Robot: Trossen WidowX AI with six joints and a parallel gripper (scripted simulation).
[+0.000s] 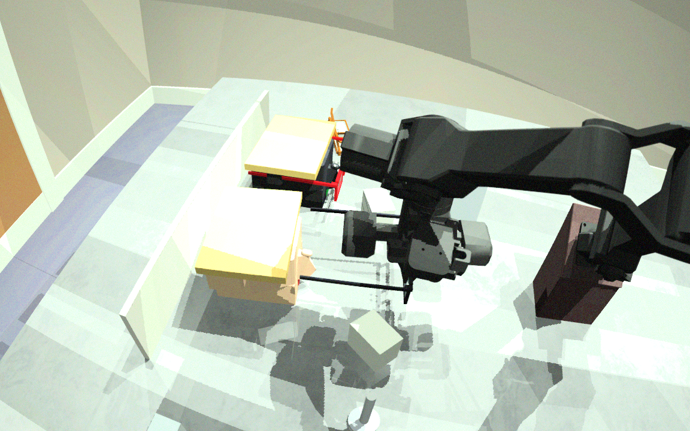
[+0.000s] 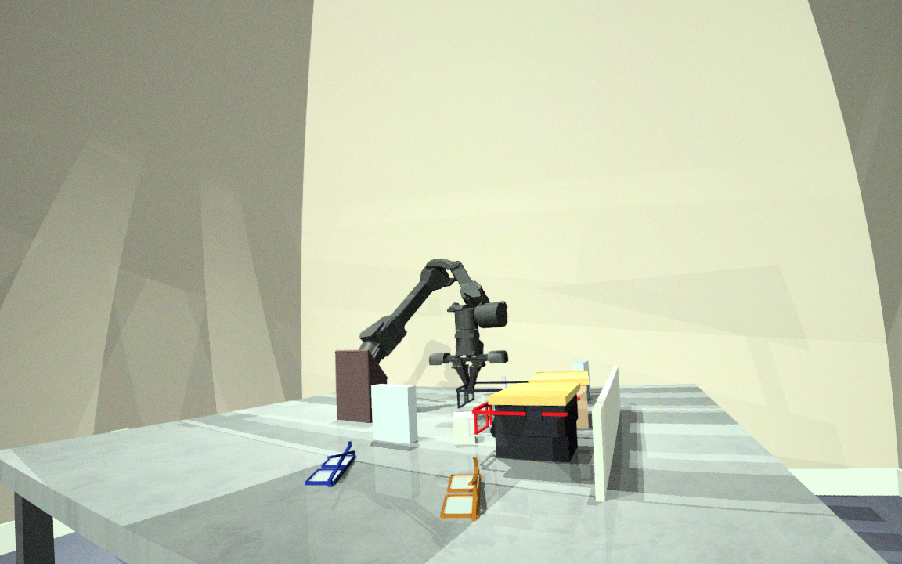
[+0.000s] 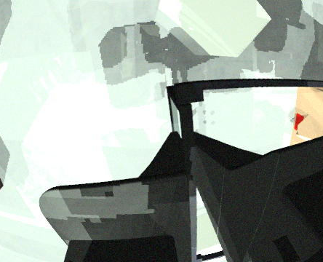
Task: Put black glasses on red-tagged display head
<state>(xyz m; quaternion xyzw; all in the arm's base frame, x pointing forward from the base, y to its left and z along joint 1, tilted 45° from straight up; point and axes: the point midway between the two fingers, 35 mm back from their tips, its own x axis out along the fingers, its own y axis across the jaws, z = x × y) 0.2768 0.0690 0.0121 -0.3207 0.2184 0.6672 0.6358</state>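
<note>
Right now my gripper tip is 19 cm short of the tan display head, 1 cm to the left of it and 1 cm above it. From my gripper tip the other things lie so: white wall panel: 34 cm ahead, 11 cm to the right, 1 cm below; black display head: 23 cm to the right, 20 cm ahead, 1 cm below; white peg: 19 cm to the left, 4 cm below, 2 cm ahead.
</note>
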